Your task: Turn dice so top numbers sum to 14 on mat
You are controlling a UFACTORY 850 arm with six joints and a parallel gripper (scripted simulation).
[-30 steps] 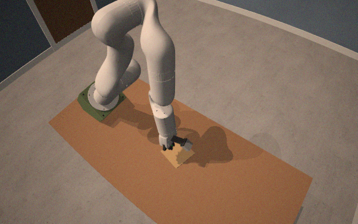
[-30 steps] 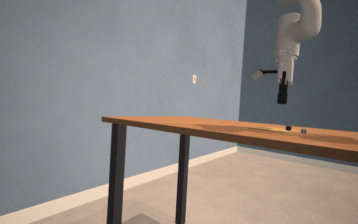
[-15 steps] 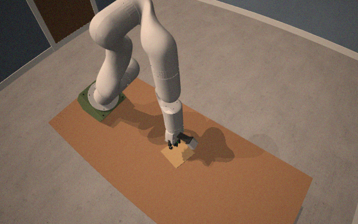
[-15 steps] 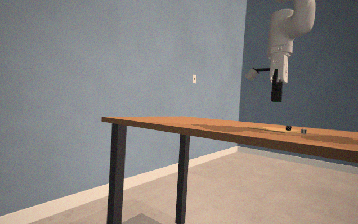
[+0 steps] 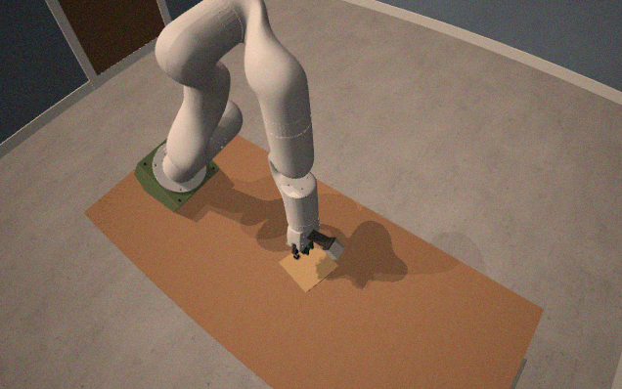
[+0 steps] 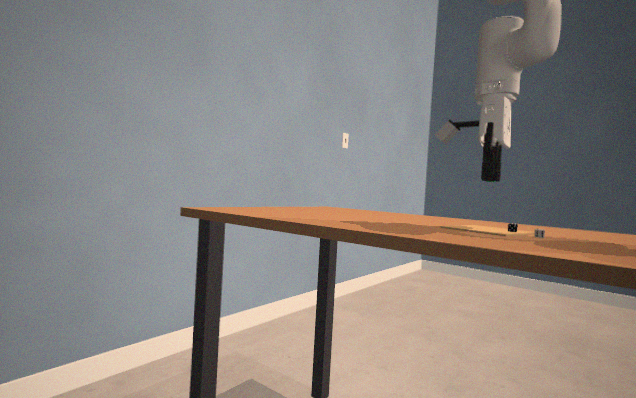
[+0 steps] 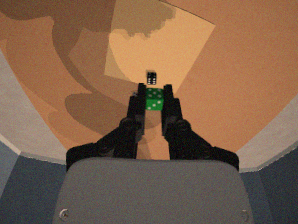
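My gripper is now 13 cm above the mat. The rest, counted from my hand: white die (10 cm behind, 3 cm to the left, 12 cm below); black die (5 cm behind, 12 cm below); green die (1 cm below).
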